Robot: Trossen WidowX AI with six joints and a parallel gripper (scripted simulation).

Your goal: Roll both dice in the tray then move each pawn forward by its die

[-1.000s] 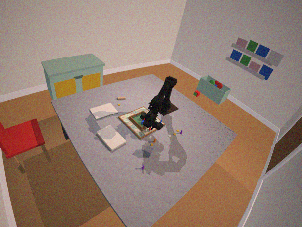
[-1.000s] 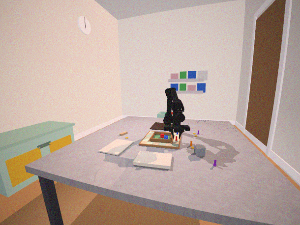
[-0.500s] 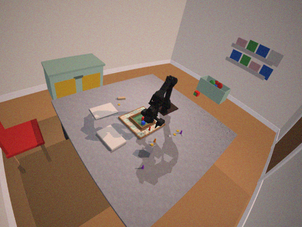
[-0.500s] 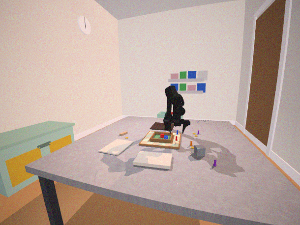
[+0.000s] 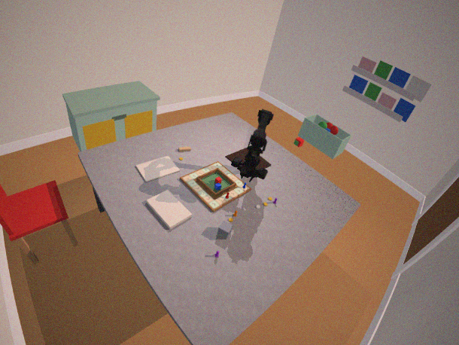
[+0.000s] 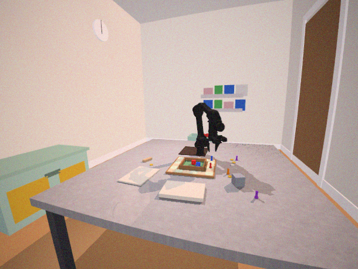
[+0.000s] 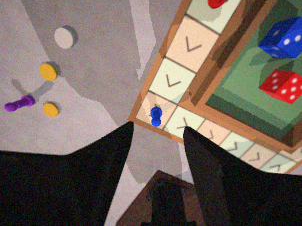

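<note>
Right now the blue pawn is 50 mm below my gripper tip and 10 mm behind it. From my gripper tip the other things lie so: red pawn: 120 mm ahead, 50 mm below, 10 mm to the right; green tray: 120 mm to the right, 90 mm ahead, 70 mm below; grey cube: 290 mm ahead, 130 mm to the left, 60 mm below.
</note>
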